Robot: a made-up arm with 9 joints. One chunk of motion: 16 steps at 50 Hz.
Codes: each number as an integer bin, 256 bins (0 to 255) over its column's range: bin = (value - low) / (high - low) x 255, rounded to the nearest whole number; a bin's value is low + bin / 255 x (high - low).
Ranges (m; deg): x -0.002..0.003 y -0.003..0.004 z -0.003..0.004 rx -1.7..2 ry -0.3..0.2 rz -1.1..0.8
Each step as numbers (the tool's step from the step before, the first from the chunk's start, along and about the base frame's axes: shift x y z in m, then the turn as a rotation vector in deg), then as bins.
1 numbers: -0.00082 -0.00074 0.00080 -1.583 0.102 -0.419
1 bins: 60 82 138 8 205 91
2 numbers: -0.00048 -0.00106 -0.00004 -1.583 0.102 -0.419
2 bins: 78 71 108 8 205 91
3 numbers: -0.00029 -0.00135 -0.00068 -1.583 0.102 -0.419
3 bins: 87 60 85 8 205 91
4 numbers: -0.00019 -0.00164 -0.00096 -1.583 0.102 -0.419
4 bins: 92 50 74 8 205 91
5 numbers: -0.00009 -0.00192 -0.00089 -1.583 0.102 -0.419
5 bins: 97 39 77 8 205 91
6 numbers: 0.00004 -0.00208 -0.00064 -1.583 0.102 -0.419
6 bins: 104 34 86 8 205 91
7 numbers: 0.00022 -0.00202 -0.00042 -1.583 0.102 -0.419
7 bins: 113 36 94 8 205 91
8 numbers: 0.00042 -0.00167 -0.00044 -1.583 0.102 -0.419
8 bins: 123 48 93 8 205 91
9 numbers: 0.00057 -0.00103 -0.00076 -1.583 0.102 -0.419
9 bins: 131 72 82 8 205 91
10 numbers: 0.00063 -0.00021 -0.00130 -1.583 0.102 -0.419
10 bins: 134 102 62 8 205 91
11 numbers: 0.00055 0.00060 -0.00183 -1.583 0.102 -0.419
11 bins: 130 131 43 8 205 91
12 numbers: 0.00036 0.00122 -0.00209 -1.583 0.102 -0.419
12 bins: 120 154 33 8 205 91
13 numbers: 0.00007 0.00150 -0.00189 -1.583 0.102 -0.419
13 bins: 106 164 40 8 205 91
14 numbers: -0.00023 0.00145 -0.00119 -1.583 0.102 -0.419
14 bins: 90 162 66 8 205 91
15 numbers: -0.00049 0.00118 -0.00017 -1.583 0.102 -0.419
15 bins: 77 152 103 8 205 91
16 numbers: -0.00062 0.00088 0.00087 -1.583 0.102 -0.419
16 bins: 70 141 141 8 205 91
